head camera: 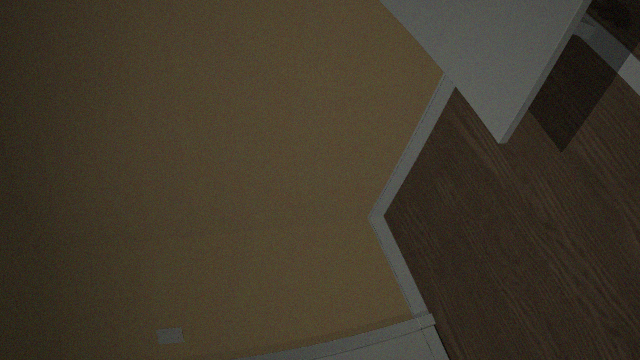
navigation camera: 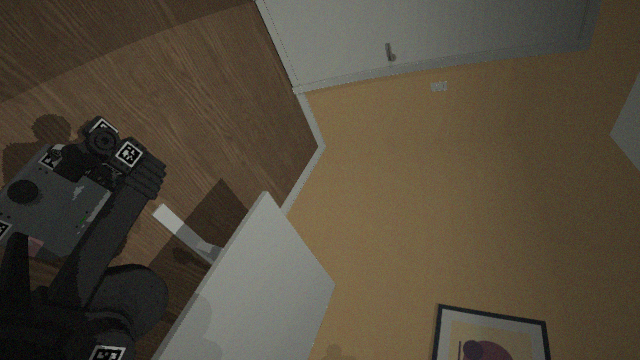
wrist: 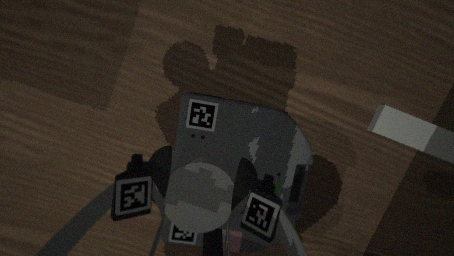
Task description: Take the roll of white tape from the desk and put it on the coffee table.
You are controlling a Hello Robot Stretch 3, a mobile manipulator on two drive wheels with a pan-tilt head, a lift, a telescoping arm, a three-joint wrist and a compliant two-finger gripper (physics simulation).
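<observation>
The roll of white tape shows in the wrist view as a pale grey disc between the two dark fingertips. My gripper is shut on it and holds it above the robot's own base. The fingers do not show clearly in the navigation view. A white table top stands against the wall, at the upper right in the head view and the lower middle in the navigation view. I cannot tell whether it is the desk or the coffee table.
The robot's grey base stands on the wood floor. A white bar lies low beside the table top. A white door and a wall socket show. A framed picture hangs on the wall.
</observation>
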